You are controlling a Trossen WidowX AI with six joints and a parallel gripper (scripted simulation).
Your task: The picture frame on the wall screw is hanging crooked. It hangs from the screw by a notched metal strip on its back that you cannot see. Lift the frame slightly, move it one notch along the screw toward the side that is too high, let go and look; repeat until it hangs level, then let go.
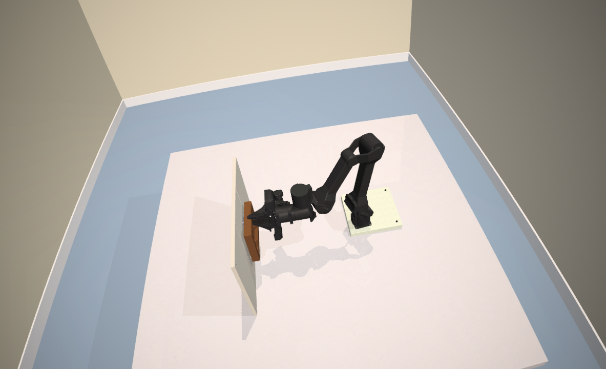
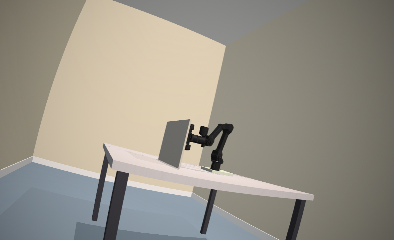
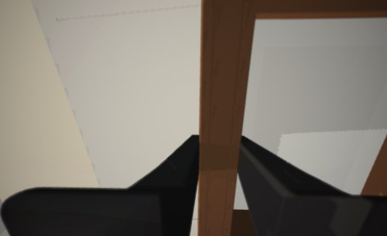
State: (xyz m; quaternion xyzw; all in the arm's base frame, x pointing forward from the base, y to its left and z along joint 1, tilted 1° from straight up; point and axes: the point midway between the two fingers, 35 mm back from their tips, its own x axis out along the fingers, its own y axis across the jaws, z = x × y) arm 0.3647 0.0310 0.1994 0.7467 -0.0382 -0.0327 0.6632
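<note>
Right now my gripper tip is 1 cm short of the picture frame and 5 cm above it. Round my gripper tip: grey panel 2 cm ahead, 1 cm to the left, 6 cm below.
</note>
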